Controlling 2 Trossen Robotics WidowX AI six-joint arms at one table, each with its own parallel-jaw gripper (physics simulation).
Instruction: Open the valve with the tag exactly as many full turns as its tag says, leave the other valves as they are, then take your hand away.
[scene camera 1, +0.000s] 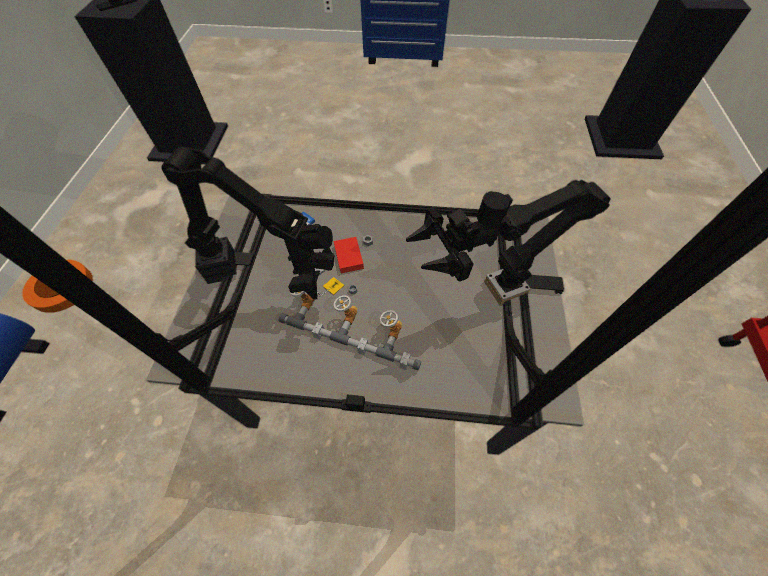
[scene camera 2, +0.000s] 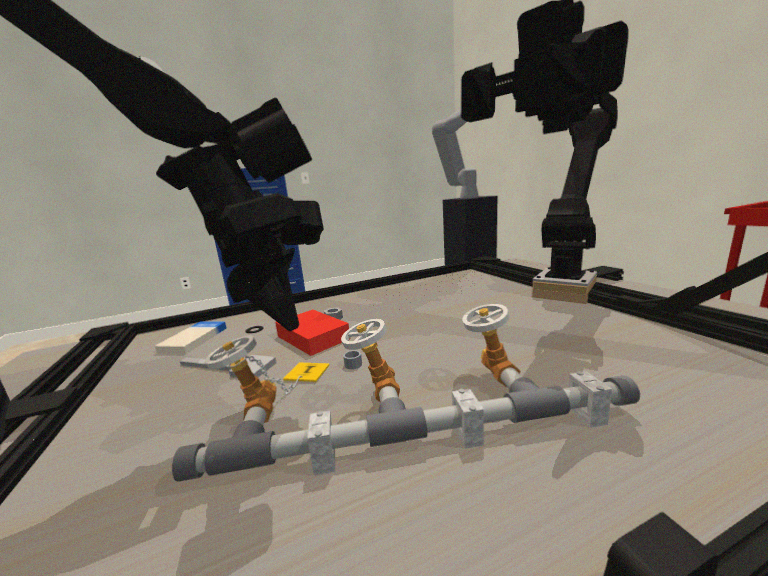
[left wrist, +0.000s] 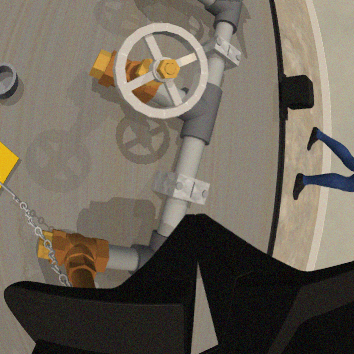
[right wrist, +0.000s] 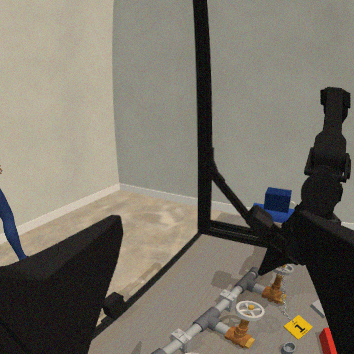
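Seen in the pictures: left gripper, between the fingertips: (scene camera 1: 315, 298) (scene camera 2: 294, 329) (left wrist: 194, 223) (right wrist: 258, 273); right gripper, between the fingertips: (scene camera 1: 413, 253) (scene camera 2: 508, 62) (right wrist: 211, 224); left arm's base, origin of its link: (scene camera 1: 211, 251); right arm's base, origin of its link: (scene camera 1: 508, 281) (scene camera 2: 565, 274).
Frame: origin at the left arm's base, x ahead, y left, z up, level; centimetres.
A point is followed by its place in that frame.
Three white-wheeled valves stand on the pipe. The left valve (scene camera 1: 307, 301) @[x 26.3, y -22.9, z -5.8 cm] (scene camera 2: 229, 345) @[x 24.7, y -21.4, z 0.3 cm] (left wrist: 80, 255) @[x 26.8, y -22.3, z -5.3 cm] (right wrist: 275, 294) @[x 27.5, y -21.8, z -6.3 cm] is chained to a yellow tag (scene camera 1: 333, 285) @[x 35.2, y -16.8, z -9.4 cm] (scene camera 2: 307, 372) @[x 35.0, y -17.4, z -9.4 cm] (left wrist: 6, 162) @[x 34.6, y -19.1, z -9.3 cm] (right wrist: 298, 327) @[x 35.6, y -16.8, z -9.4 cm] that reads 1. The middle valve (scene camera 1: 342, 303) @[x 36.6, y -29.9, z 0.1 cm] (scene camera 2: 361, 329) @[x 36.1, y -29.8, z 0.1 cm] (left wrist: 169, 69) @[x 36.3, y -29.3, z 0.3 cm] (right wrist: 251, 308) @[x 37.0, y -29.3, z 0.2 cm] and right valve (scene camera 1: 388, 318) @[x 48.2, y -38.2, z 0.3 cm] (scene camera 2: 485, 316) @[x 47.9, y -38.2, z -0.2 cm] stand apart from both grippers. My left gripper (scene camera 2: 289, 324) @[x 29.4, y -27.5, z 2.0 cm] (left wrist: 194, 223) @[x 29.4, y -27.5, z 2.0 cm] is shut and empty, close by the left valve's wheel; its fingers hide that wheel in the left wrist view, and contact cannot be told. My right gripper (scene camera 1: 415, 253) @[x 54.5, y -37.0, z 26.7 cm] (right wrist: 211, 224) @[x 54.5, y -37.0, z 26.7 cm] is open and empty, raised at the right.
The grey pipe (scene camera 1: 350, 341) @[x 36.4, y -39.2, z -6.5 cm] (scene camera 2: 350, 432) @[x 29.6, y -34.9, z -6.7 cm] (left wrist: 190, 155) @[x 30.3, y -33.9, z -6.5 cm] runs below the valves. Behind them lie a red box (scene camera 1: 348, 254) @[x 42.5, y -7.6, z -6.8 cm] (scene camera 2: 312, 331) @[x 40.6, y -10.3, z -6.9 cm], grey couplings (scene camera 1: 352, 289) @[x 40.9, y -19.9, z -9.6 cm] (scene camera 2: 352, 359) @[x 40.3, y -21.4, z -8.2 cm], a black ring (scene camera 2: 254, 329) @[x 36.7, y 5.5, z -9.6 cm] and a white-and-blue block (scene camera 2: 189, 339) @[x 26.4, y 9.1, z -8.4 cm]. Black frame posts rise at the table's corners.
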